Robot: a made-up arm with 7 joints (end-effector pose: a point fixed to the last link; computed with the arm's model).
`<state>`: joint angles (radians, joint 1 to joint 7).
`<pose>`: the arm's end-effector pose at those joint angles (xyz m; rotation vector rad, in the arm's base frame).
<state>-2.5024 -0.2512 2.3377 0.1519 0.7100 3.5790 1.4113</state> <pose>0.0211 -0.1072 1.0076 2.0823 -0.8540 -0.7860</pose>
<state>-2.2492 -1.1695 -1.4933 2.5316 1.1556 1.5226 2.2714</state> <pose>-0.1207 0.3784 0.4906 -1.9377 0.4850 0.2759</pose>
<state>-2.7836 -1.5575 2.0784 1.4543 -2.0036 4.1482 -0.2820</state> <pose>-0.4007 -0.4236 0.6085 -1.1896 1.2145 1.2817</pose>
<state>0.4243 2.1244 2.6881 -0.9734 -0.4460 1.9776 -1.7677</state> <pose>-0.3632 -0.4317 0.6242 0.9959 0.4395 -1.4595</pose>
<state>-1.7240 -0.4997 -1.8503 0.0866 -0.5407 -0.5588 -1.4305</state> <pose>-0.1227 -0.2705 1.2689 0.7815 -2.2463 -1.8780</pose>
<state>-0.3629 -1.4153 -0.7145 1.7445 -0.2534 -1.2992 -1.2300</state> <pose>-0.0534 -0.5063 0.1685 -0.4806 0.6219 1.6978</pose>
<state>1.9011 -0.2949 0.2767 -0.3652 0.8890 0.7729 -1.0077</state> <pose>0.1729 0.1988 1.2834 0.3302 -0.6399 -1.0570</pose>
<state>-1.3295 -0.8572 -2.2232 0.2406 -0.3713 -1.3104 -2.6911</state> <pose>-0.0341 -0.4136 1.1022 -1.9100 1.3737 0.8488</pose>
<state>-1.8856 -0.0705 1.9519 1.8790 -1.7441 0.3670 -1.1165</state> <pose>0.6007 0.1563 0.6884 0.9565 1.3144 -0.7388</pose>
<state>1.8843 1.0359 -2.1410 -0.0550 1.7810 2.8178 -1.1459</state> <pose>0.3528 -0.4781 0.6776 -0.2918 -2.7619 1.4150</pose>
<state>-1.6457 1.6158 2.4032 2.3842 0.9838 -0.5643 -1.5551</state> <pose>0.0883 -0.3004 0.1815 -1.8468 -0.3765 1.8581</pose>
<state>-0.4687 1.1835 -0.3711 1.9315 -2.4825 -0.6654 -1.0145</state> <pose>-0.0905 -0.1827 1.1117 1.4174 -1.3485 -1.3414</pose>
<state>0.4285 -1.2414 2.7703 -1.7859 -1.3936 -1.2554 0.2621</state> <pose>0.1993 -0.0122 -0.0078 -0.6644 0.4078 1.8688</pose>
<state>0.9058 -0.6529 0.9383 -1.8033 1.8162 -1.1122 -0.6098</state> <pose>0.1176 -0.4064 0.9230 0.9824 -1.8267 -1.9699</pose>
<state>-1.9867 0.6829 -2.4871 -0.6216 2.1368 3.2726 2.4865</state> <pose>0.0011 0.2928 0.9763 -2.0982 -1.3410 -1.5677</pose>
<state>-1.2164 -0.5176 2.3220 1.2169 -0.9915 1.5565 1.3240</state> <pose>0.1690 0.0314 1.1808 -0.9992 -0.0206 -1.3566</pose>
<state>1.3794 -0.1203 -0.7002 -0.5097 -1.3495 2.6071 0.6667</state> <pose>-0.2489 -0.0691 0.9304 -1.6163 0.6197 2.4052</pose>
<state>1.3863 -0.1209 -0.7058 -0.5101 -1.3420 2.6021 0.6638</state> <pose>-0.2493 -0.0698 0.9304 -1.6217 0.6111 2.4117</pose>
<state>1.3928 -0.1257 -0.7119 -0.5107 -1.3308 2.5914 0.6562</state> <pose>-0.2499 -0.0685 0.9311 -1.6261 0.5987 2.4223</pose>
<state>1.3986 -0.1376 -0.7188 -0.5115 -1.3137 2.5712 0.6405</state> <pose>-0.2511 -0.0639 0.9332 -1.6278 0.5803 2.4399</pose>
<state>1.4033 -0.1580 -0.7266 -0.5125 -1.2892 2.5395 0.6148</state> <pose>-0.2528 -0.0552 0.9368 -1.6250 0.5551 2.4660</pose>
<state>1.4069 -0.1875 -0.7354 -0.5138 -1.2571 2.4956 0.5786</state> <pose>-0.2551 -0.0422 0.9419 -1.6146 0.5241 2.5018</pose>
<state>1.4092 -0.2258 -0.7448 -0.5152 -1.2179 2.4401 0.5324</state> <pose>-0.2579 -0.0250 0.9485 -1.5928 0.4902 2.5472</pose>
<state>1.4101 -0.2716 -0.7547 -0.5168 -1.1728 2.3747 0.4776</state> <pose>-0.2609 -0.0043 0.9561 -1.5561 0.4570 2.6005</pose>
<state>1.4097 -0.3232 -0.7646 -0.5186 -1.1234 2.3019 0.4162</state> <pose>-0.2636 0.0194 0.9644 -1.5025 0.4288 2.6588</pose>
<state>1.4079 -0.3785 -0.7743 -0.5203 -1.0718 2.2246 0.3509</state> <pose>-0.2657 0.0453 0.9730 -1.4313 0.4104 2.7179</pose>
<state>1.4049 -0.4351 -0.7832 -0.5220 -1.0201 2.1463 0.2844</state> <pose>-0.2666 0.0724 0.9815 -1.3459 0.4041 2.7728</pose>
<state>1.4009 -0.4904 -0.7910 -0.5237 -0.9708 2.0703 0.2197</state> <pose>-0.2663 0.0996 0.9895 -1.2515 0.4102 2.8192</pose>
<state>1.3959 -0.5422 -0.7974 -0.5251 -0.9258 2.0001 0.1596</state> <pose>-0.2645 0.1260 0.9966 -1.1553 0.4276 2.8542</pose>
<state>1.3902 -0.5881 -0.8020 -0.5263 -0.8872 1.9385 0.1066</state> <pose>-0.2617 0.1503 1.0024 -1.0648 0.4518 2.8770</pose>
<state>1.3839 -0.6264 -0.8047 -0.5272 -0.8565 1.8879 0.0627</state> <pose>-0.2582 0.1713 1.0069 -0.9863 0.4781 2.8888</pose>
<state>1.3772 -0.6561 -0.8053 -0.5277 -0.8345 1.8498 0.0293</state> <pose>-0.2543 0.1882 1.0101 -0.9241 0.5022 2.8927</pose>
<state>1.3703 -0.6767 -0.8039 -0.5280 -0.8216 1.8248 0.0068</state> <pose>-0.2507 0.2004 1.0122 -0.8805 0.5205 2.8911</pose>
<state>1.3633 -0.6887 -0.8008 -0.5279 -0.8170 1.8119 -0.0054</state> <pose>-0.2475 0.2081 1.0133 -0.8546 0.5320 2.8867</pose>
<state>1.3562 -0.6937 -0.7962 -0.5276 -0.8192 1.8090 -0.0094</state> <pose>-0.2448 0.2119 1.0138 -0.8433 0.5369 2.8806</pose>
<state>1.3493 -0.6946 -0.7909 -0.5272 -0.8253 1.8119 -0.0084</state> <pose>-0.2427 0.2134 1.0139 -0.8408 0.5381 2.8741</pose>
